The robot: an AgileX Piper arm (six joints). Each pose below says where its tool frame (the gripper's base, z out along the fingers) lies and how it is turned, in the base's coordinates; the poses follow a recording.
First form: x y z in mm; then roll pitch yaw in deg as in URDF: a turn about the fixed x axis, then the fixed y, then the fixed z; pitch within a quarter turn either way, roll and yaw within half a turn.
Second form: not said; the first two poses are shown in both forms.
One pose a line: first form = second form
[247 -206 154 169.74 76.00 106.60] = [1.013 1.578 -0.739 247 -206 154]
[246 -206 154 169.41 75.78 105.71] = [1.024 1.576 -0.742 246 -206 154]
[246 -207 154 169.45 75.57 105.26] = [1.034 1.575 -0.747 246 -207 154]
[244 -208 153 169.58 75.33 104.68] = [1.047 1.574 -0.753 244 -208 153]
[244 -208 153 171.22 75.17 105.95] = [1.050 1.578 -0.761 244 -208 153]
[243 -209 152 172.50 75.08 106.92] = [1.053 1.581 -0.768 243 -209 152]
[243 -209 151 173.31 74.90 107.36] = [1.058 1.584 -0.774 243 -209 151]
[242 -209 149 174.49 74.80 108.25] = [1.061 1.587 -0.780 242 -209 149]
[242 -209 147 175.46 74.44 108.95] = [1.066 1.593 -0.784 242 -209 147]
